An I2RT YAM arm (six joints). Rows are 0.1 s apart.
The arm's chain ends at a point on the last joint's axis. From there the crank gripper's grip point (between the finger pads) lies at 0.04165 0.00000 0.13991 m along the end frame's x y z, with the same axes.
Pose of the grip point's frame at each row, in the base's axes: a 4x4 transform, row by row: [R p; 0 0 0 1], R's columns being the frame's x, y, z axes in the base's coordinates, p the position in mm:
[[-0.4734 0.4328 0.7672 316.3], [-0.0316 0.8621 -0.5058 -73.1], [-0.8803 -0.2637 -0.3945 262.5], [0 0 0 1]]
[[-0.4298 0.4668 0.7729 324.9], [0.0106 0.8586 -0.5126 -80.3], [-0.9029 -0.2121 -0.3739 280.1], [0 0 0 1]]
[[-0.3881 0.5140 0.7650 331.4], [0.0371 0.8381 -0.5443 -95.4], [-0.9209 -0.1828 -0.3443 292.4], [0 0 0 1]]
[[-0.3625 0.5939 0.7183 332.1], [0.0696 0.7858 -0.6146 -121.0], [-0.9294 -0.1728 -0.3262 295.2], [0 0 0 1]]
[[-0.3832 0.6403 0.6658 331.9], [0.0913 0.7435 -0.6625 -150.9], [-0.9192 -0.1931 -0.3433 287.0], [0 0 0 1]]
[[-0.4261 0.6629 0.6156 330.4], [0.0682 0.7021 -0.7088 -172.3], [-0.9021 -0.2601 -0.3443 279.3], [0 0 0 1]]
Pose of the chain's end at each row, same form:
[[-0.4734 0.4328 0.7672 228.7], [-0.0316 0.8621 -0.5058 -1.0], [-0.8803 -0.2637 -0.3945 354.4], [0 0 0 1]]
[[-0.4298 0.4668 0.7729 234.7], [0.0106 0.8586 -0.5126 -9.0], [-0.9029 -0.2121 -0.3739 370.0], [0 0 0 1]]
[[-0.3881 0.5140 0.7650 240.5], [0.0371 0.8381 -0.5443 -20.8], [-0.9209 -0.1828 -0.3443 378.9], [0 0 0 1]]
[[-0.3625 0.5939 0.7183 246.7], [0.0696 0.7858 -0.6146 -37.9], [-0.9294 -0.1728 -0.3262 379.5], [0 0 0 1]]
[[-0.3832 0.6403 0.6658 254.7], [0.0913 0.7435 -0.6625 -62.0], [-0.9192 -0.1931 -0.3433 373.3], [0 0 0 1]]
[[-0.4261 0.6629 0.6156 262.0], [0.0682 0.7021 -0.7088 -76.0], [-0.9021 -0.2601 -0.3443 365.0], [0 0 0 1]]

